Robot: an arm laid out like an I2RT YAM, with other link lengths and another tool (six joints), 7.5 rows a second.
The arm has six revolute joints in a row. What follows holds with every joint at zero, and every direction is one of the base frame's. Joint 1 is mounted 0.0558 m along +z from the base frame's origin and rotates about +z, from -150.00 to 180.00 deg. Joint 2 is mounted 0.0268 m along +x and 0.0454 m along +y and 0.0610 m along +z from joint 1 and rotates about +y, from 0.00 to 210.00 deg. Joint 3 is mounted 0.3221 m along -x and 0.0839 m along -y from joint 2 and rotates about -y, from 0.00 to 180.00 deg. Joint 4 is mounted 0.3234 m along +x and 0.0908 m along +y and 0.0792 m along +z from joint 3 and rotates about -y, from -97.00 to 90.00 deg. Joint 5 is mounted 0.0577 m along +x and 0.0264 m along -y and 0.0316 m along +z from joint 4 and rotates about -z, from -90.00 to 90.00 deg. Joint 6 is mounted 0.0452 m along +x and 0.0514 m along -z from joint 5 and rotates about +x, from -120.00 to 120.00 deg. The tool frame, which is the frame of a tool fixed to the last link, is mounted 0.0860 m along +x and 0.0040 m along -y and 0.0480 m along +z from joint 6; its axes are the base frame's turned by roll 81.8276, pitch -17.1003 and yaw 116.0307 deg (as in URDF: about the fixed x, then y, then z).
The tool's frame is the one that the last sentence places.
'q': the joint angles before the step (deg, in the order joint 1, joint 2, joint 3, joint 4, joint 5, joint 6). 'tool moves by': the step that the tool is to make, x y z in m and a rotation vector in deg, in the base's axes. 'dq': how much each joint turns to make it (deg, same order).
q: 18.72, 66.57, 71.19, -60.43, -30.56, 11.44
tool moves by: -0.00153, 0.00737, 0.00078, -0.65, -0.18, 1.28
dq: 1.47, 0.62, 0.65, -0.21, 0.66, -0.25
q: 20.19, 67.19, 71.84, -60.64, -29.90, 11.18
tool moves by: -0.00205, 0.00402, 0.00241, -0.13, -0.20, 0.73
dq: 0.83, 0.17, 0.52, -0.22, 0.21, -0.03
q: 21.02, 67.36, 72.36, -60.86, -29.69, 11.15
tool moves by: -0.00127, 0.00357, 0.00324, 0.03, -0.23, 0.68
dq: 0.64, 0.26, 0.67, -0.23, 0.02, -0.08
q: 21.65, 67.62, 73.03, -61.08, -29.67, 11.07
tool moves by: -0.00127, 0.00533, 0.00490, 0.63, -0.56, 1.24
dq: 0.64, 0.30, 0.72, 0.17, -0.65, -0.32
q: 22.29, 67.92, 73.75, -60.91, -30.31, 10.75
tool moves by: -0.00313, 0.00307, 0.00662, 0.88, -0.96, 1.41
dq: 0.21, -0.20, 0.55, 0.04, -1.06, -0.84
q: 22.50, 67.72, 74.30, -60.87, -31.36, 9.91
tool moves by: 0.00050, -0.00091, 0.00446, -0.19, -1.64, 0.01
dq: -0.02, -0.32, 0.21, 0.61, 0.63, -0.59
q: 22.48, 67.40, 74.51, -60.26, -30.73, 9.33
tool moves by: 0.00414, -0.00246, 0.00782, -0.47, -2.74, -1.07
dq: -0.02, -0.27, 0.56, 1.47, 1.81, -0.10
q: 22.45, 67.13, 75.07, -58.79, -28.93, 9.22
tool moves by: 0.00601, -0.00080, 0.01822, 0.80, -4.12, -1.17
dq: 0.05, -0.10, 1.61, 2.59, 1.43, 0.41
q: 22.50, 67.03, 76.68, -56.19, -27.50, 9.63
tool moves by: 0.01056, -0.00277, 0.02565, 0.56, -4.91, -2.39
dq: -0.08, 0.67, 3.10, 2.63, 2.61, 0.70
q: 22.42, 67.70, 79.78, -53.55, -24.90, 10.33
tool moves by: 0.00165, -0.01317, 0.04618, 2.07, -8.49, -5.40
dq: 0.06, -1.47, 3.44, 4.63, 5.17, 2.37
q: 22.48, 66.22, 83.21, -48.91, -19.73, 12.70
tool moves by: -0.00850, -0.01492, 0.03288, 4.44, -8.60, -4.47
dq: -0.05, -3.86, -1.59, 8.26, 3.58, 2.85
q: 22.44, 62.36, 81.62, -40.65, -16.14, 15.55
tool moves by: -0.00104, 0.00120, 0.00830, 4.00, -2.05, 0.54
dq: 0.04, -0.91, -1.34, 4.65, -1.43, 2.70
